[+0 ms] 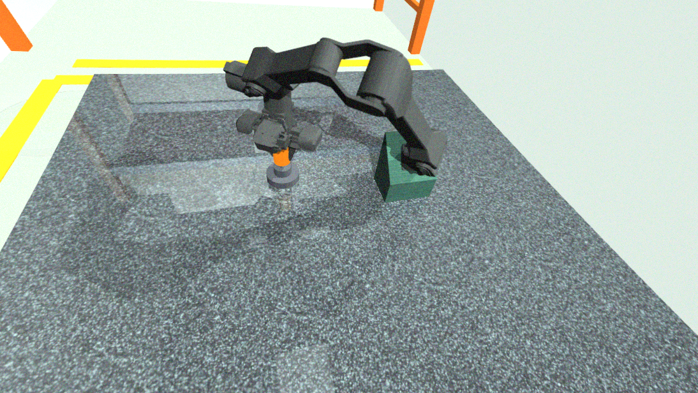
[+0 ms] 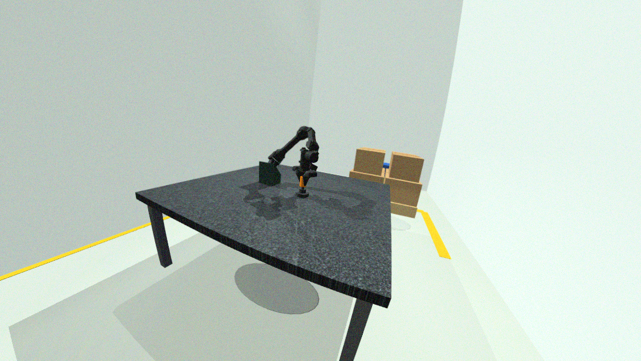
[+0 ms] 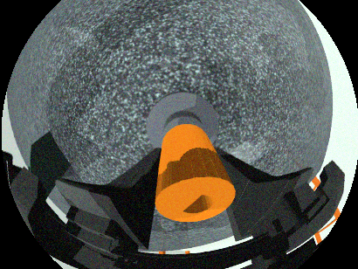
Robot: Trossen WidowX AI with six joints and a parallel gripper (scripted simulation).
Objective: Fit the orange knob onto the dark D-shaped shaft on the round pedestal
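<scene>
My gripper tip is now 20 mm below the orange knob. From my gripper tip the other things lie so: dark shaft 40 mm below.
</scene>
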